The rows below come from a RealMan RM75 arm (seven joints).
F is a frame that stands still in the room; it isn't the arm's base.
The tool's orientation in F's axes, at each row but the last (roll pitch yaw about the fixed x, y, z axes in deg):
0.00 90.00 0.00
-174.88 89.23 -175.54
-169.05 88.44 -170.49
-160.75 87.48 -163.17
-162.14 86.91 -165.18
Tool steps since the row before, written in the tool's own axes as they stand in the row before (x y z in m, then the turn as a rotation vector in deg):
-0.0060 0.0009 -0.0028 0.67 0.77 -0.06
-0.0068 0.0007 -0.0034 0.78 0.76 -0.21
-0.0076 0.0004 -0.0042 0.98 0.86 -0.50
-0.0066 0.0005 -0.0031 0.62 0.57 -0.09
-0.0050 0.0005 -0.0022 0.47 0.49 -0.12
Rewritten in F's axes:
-0.0028 0.0009 0.0060 -0.06 0.77 -0.67
-0.0033 0.0007 0.0068 -0.21 0.76 -0.78
-0.0040 0.0005 0.0077 -0.50 0.87 -0.97
-0.0028 0.0007 0.0067 -0.09 0.57 -0.62
-0.0019 0.0007 0.0051 -0.12 0.49 -0.47

